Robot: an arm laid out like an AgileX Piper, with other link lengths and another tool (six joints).
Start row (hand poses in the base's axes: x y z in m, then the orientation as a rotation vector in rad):
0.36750 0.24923 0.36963 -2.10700 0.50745 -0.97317
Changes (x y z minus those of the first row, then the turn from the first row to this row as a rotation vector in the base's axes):
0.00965 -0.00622 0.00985 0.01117 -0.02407 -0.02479
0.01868 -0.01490 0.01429 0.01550 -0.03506 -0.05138
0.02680 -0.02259 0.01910 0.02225 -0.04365 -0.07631
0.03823 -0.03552 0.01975 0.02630 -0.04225 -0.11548
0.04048 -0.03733 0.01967 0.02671 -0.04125 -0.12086
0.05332 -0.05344 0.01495 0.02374 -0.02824 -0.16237
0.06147 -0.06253 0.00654 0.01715 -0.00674 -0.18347
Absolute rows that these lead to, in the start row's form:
0.37715 0.24301 0.37948 -2.08113 0.52685 -1.00634
0.38618 0.23433 0.38392 -2.06851 0.55210 -1.03030
0.39430 0.22664 0.38873 -2.05497 0.57762 -1.04970
0.40573 0.21371 0.38938 -2.04787 0.62287 -1.06816
0.40798 0.21190 0.38930 -2.04746 0.62946 -1.06994
0.42082 0.19579 0.38458 -2.05252 0.68091 -1.08113
0.42897 0.18670 0.37617 -2.06826 0.71313 -1.07407

